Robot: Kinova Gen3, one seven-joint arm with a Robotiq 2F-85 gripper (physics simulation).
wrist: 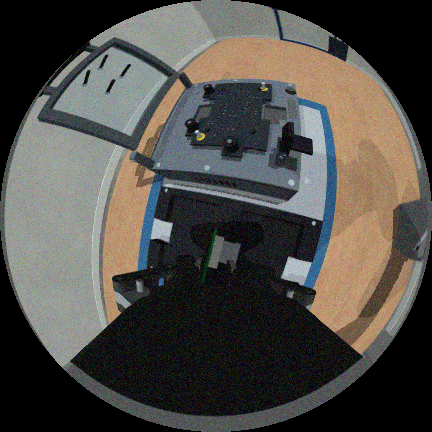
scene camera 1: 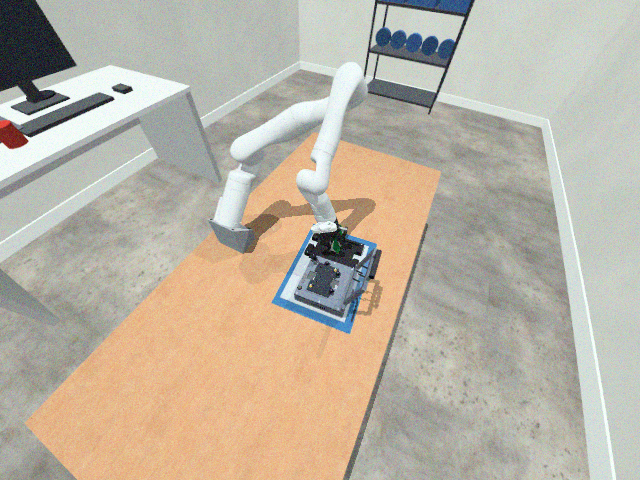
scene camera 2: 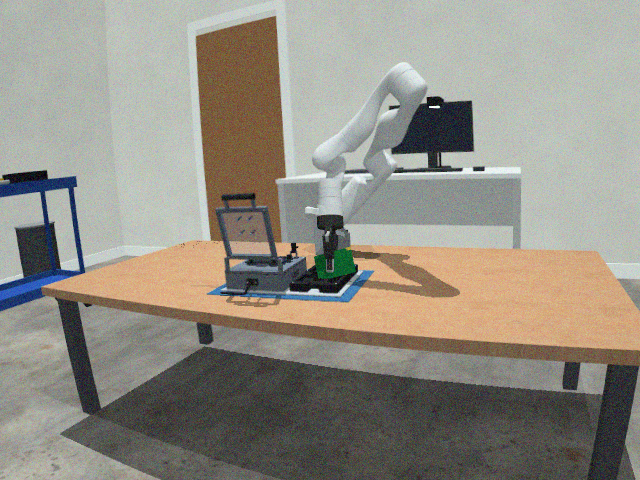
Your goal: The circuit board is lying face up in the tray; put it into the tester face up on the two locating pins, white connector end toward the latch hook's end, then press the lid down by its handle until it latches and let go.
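Frame: origin at the arm's base, x right, y ahead, z up, level; millimetres.
Seen in the pictures: gripper, fingertip midpoint: (wrist: pixel 214 266) (scene camera 1: pixel 336 244) (scene camera 2: pixel 331 272); arm's base, link origin: (scene camera 1: pixel 228 223).
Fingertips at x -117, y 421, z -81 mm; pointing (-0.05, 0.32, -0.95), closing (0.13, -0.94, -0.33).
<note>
Offsets run from my fingertips to a thing's middle. "*": to the spot under its first point. Level surfaces: height alone.
My gripper (scene camera 2: pixel 329 265) is shut on the green circuit board @(dx -13, dy -1, dz +25 mm) (scene camera 1: pixel 336 244) (scene camera 2: pixel 342 263) (wrist: pixel 209 256). The board stands steeply on edge over the black tray @(* dx +39, dy +108, dz -9 mm) (scene camera 2: pixel 305 286) (wrist: pixel 182 207); whether its lower edge touches the tray is unclear. In the wrist view pale parts show on its right face. The grey tester @(* dx +201, dy +84, dz +30 mm) (scene camera 1: pixel 342 290) (scene camera 2: pixel 258 280) (wrist: pixel 180 156) stands beside the tray. Its lid (scene camera 2: pixel 270 232) (wrist: pixel 90 132) is up, with the black handle @(dx +189, dy +153, dz +238 mm) (scene camera 2: pixel 238 196) at the top. Two locating pins (wrist: pixel 200 135) (wrist: pixel 264 87) and the black latch hook @(dx +127, dy -58, dz +61 mm) (scene camera 2: pixel 293 249) (wrist: pixel 288 137) show.
A blue-edged mat @(dz -28 mm) (scene camera 1: pixel 349 326) (scene camera 2: pixel 354 294) (wrist: pixel 331 175) lies under tester and tray on the wooden table @(dz -30 mm) (scene camera 1: pixel 206 372) (scene camera 2: pixel 465 320). The raised lid stands along the tester's side opposite the latch hook. A white desk (scene camera 1: pixel 155 85) (scene camera 2: pixel 439 201) stands beyond the arm's side.
</note>
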